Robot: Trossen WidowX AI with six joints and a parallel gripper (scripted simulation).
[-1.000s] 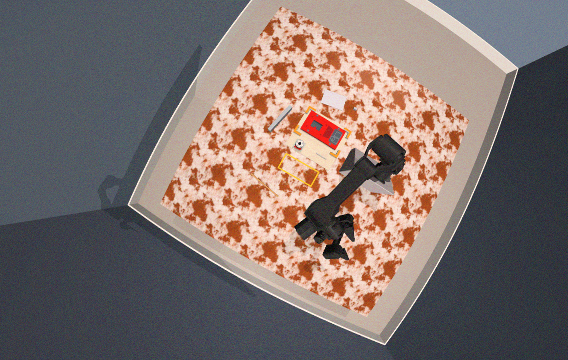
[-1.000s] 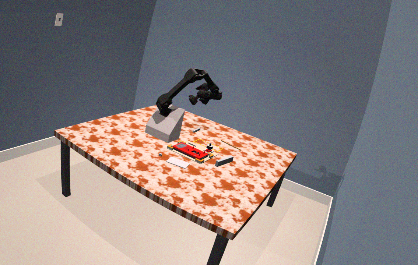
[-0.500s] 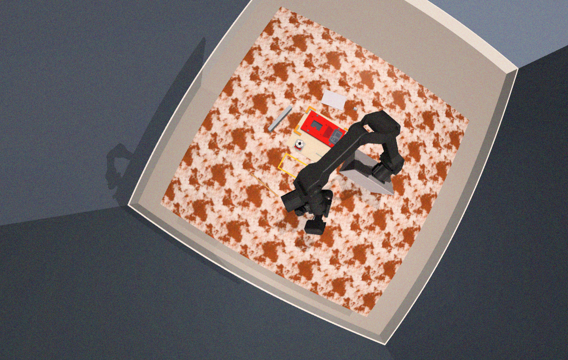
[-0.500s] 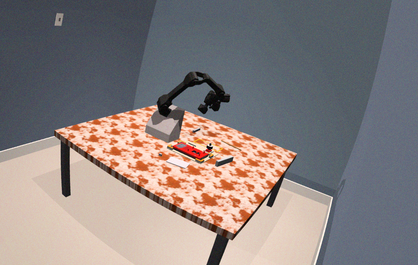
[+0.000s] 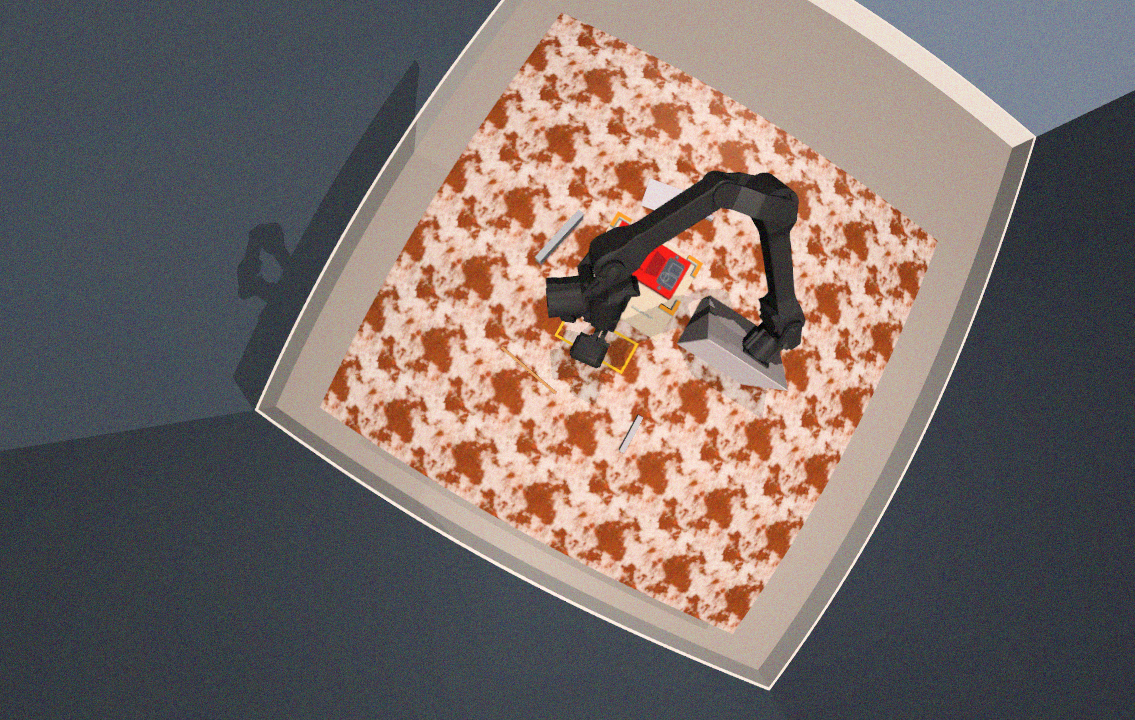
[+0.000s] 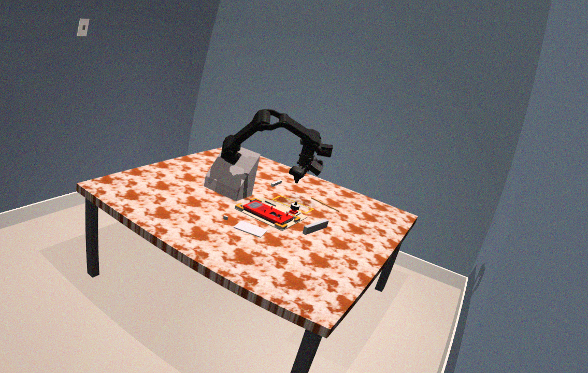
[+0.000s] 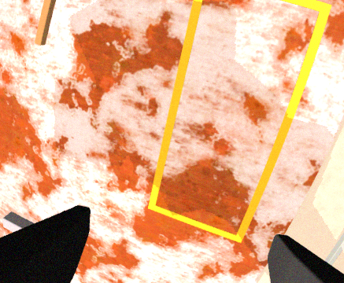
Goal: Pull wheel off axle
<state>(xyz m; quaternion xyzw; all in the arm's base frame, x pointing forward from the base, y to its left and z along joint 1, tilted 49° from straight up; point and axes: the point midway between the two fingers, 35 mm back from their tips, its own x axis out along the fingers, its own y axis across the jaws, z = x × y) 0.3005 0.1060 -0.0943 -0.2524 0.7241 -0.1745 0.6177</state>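
Right now the wheel is 60 mm ahead of my gripper tip, 100 mm to the right of it and 90 mm below it. Round my gripper tip: flat grey plate 40 mm ahead, 400 mm to the right, 120 mm below; thin rod 90 mm ahead, 160 mm to the left, 120 mm below.
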